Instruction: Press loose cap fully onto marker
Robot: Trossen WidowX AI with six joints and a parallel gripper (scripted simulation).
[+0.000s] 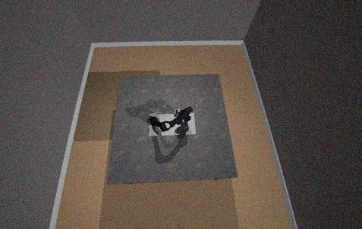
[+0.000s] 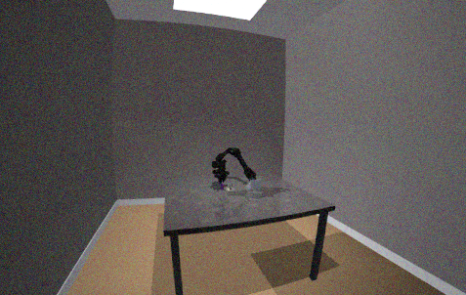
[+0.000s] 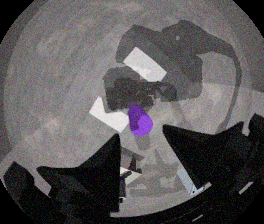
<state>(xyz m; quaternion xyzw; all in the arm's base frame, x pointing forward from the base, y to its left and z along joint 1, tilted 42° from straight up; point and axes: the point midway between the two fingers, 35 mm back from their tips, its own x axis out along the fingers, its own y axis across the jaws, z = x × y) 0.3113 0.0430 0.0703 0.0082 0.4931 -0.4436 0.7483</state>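
My gripper tip is 4 cm above the purple cap. Round my gripper tip: white block 6 cm behind, 12 cm to the left, 5 cm below.
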